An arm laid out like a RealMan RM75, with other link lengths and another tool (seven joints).
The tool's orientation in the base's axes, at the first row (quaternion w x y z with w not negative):
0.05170, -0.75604, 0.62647, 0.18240
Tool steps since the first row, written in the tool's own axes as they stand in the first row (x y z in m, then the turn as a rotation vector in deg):
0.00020, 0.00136, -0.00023, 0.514, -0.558, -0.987
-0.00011, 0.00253, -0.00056, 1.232, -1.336, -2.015
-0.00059, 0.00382, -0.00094, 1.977, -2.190, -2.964
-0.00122, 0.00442, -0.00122, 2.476, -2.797, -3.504
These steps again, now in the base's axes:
-0.00124, -0.00054, 0.00035, 0.824, -0.663, 0.657
-0.00234, -0.00060, 0.00094, 1.899, -1.482, 1.250
-0.00358, -0.00054, 0.00165, 3.035, -2.285, 1.748
-0.00419, -0.00017, 0.00221, 3.809, -2.787, 1.988

